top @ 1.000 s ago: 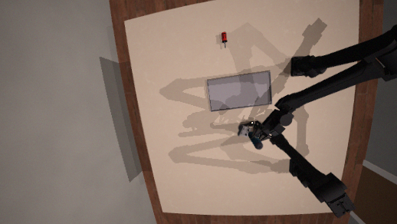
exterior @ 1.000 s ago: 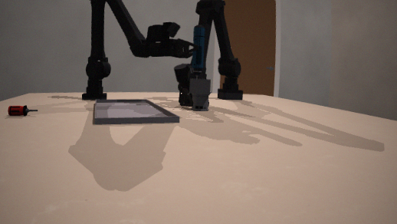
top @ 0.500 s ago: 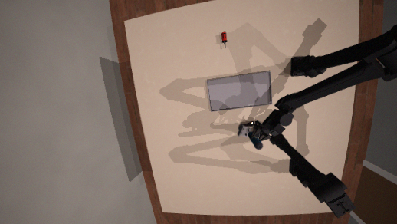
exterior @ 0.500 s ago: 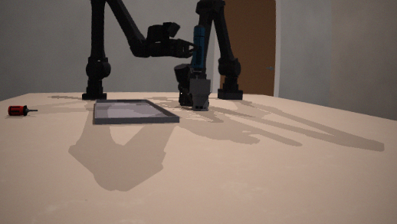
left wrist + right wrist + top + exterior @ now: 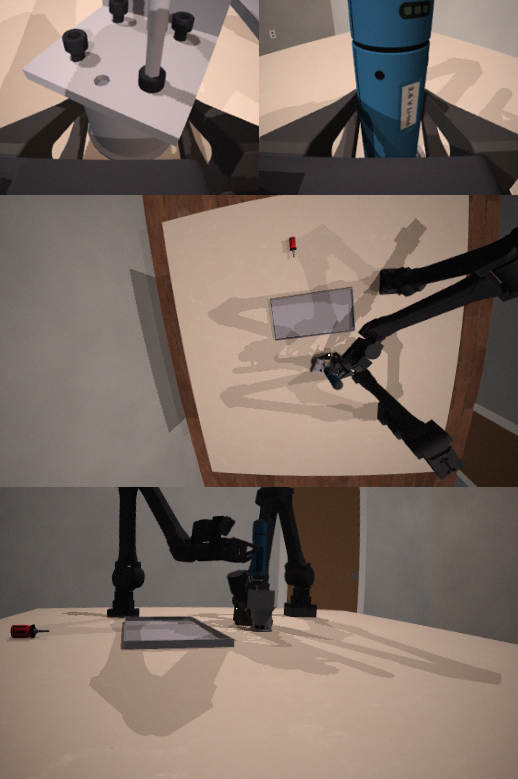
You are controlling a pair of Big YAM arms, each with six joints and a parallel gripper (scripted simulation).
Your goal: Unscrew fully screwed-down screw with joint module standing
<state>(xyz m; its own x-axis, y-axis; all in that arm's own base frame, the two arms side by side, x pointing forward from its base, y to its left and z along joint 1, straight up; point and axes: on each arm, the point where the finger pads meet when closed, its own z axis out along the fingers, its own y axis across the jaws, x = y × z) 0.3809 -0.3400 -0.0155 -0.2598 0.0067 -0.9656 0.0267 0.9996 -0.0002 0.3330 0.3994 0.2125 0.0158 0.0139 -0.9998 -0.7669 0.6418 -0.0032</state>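
My left hand is 1 cm below the grey joint module. Round my left hand: grey bracket (5 cm above); then screwdriver bit (2 cm behind, 1 cm to the right, 7 cm above); then shallow grey tray (1 cm ahead, 26 cm to the right, 2 cm below).
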